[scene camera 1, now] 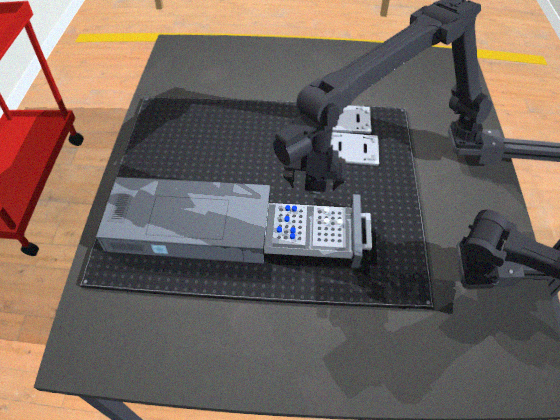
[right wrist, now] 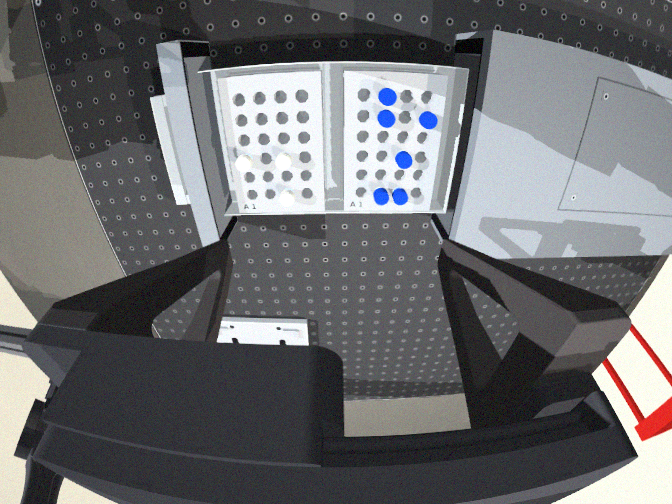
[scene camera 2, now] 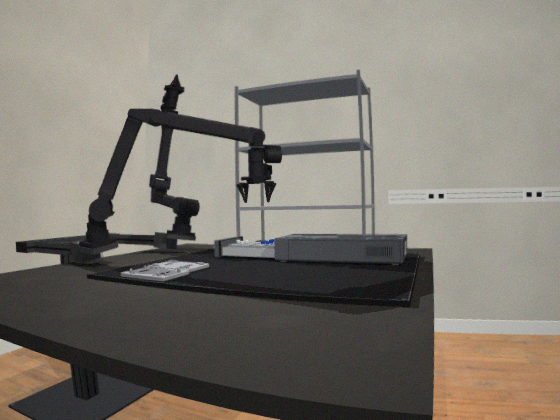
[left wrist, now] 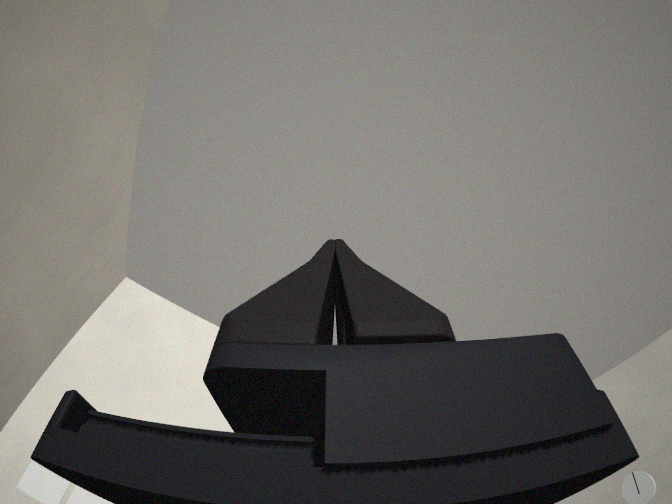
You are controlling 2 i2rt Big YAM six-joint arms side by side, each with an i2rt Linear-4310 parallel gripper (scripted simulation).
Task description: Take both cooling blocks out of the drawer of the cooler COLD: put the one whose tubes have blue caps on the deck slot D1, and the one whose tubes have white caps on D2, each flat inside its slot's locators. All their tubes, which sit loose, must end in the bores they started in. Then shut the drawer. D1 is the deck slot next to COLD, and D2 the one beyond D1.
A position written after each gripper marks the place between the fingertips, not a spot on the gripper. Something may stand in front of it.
In view: the left gripper (left wrist: 334, 251), the right gripper (scene camera 1: 313, 187), a cooler COLD (scene camera 1: 214, 221) and a slot D1 (right wrist: 245, 333).
The cooler COLD is seen too in the right wrist view (right wrist: 561, 159) and in scene camera 2 (scene camera 2: 340, 248). The right gripper is seen too in the right wrist view (right wrist: 335, 251). The left wrist view misses the cooler COLD: it is out of frame.
